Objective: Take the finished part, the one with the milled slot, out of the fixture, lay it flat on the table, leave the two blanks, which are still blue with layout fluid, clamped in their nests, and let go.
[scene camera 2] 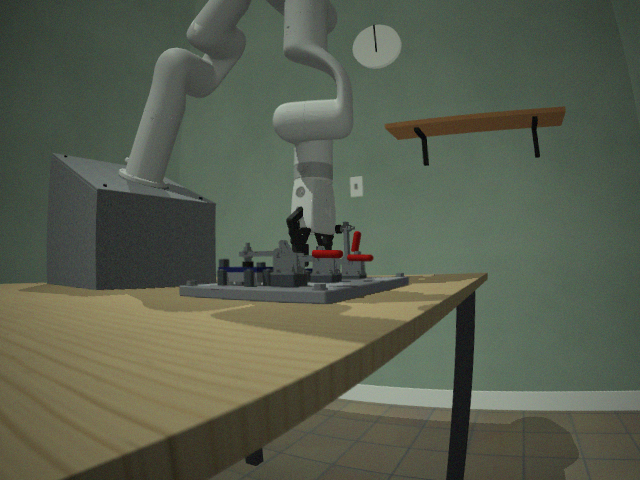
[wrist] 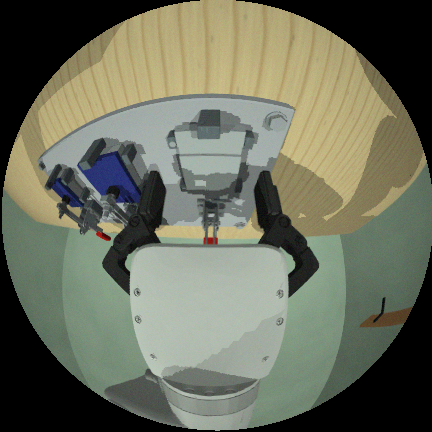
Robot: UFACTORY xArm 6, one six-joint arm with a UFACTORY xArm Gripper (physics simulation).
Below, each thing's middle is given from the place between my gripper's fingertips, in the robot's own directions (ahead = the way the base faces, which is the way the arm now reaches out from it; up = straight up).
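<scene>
Finished part (wrist: 210, 166): my gripper 1 cm above it. Grey fixture plate (scene camera 2: 348, 288): 11 cm to the right of my hand, 6 cm ahead of it, 3 cm below. Toggle clamp (scene camera 2: 349, 271): 1 cm to the left of my hand, 8 cm ahead of it, 3 cm above.
</scene>
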